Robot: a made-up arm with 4 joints.
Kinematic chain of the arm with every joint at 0, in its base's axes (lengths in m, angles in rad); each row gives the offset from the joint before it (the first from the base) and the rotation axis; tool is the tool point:
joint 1: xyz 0 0 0.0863 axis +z
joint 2: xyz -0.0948 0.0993 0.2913 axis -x
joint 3: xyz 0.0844 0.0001 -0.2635 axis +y
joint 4: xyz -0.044 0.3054 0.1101 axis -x
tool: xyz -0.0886 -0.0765 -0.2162
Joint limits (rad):
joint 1: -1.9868..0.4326
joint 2: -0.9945..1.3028
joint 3: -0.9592..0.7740
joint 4: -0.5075..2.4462
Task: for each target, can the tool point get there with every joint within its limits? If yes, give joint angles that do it. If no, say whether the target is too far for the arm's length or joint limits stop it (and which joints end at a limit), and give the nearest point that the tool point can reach.
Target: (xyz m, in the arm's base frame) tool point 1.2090 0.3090 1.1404
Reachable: no: too far | nearest point 0.6076 0.1553 0.4540 | short by 0.925 m
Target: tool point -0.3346 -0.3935 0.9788
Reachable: no: joint limits stop it (at a limit: joint 1, joint 2, joint 3, joint 4) | nearest point 0.1067 -0.1806 0.6005 | short by 0.619 m
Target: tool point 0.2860 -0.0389 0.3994
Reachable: yes | joints -1.7761 0.2353 0.3851 2.2137
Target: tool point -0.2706 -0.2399 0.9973
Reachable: no: joint limits stop it (at a limit: joint 1, joint 2, joint 4) | nearest point -0.2093 0.0942 0.5987 | short by 0.524 m
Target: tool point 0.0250 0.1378 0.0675
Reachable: yes | joints -1.5850 0.5391 -0.4815 0.8371
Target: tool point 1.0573 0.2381 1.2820
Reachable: no: too far | nearest point 0.5330 0.1200 0.5183 | short by 0.934 m
